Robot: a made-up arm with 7 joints. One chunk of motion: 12 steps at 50 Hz.
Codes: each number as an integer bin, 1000 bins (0 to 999) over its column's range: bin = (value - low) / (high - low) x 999, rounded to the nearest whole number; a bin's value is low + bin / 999 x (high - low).
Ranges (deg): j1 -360.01..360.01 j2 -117.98..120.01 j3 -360.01..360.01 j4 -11..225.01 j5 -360.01..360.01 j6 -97.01..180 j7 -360.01..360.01
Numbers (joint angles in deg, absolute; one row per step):
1: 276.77 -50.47 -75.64 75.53 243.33 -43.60 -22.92
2: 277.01 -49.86 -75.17 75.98 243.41 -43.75 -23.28
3: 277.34 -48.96 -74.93 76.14 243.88 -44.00 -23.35
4: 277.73 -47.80 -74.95 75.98 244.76 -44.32 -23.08
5: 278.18 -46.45 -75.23 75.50 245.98 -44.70 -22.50
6: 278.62 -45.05 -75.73 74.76 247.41 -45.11 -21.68
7: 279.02 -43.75 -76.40 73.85 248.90 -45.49 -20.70
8: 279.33 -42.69 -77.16 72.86 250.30 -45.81 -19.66
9: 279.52 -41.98 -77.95 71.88 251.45 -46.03 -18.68
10: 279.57 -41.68 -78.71 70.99 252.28 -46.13 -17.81
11: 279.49 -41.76 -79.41 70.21 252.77 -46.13 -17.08
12: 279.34 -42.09 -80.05 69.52 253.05 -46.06 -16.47
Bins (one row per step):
1: 884 283 395 366 837 193 468
2: 884 286 395 368 837 192 467
3: 884 290 396 369 838 191 467
4: 885 295 396 368 839 190 467
5: 885 300 395 366 841 189 468
6: 886 306 394 363 843 187 469
7: 887 312 393 359 845 186 471
8: 887 316 392 355 847 185 472
9: 887 319 391 351 848 184 474
10: 887 320 390 347 850 183 475
11: 887 320 389 344 850 183 476
12: 887 319 388 341 851 184 477

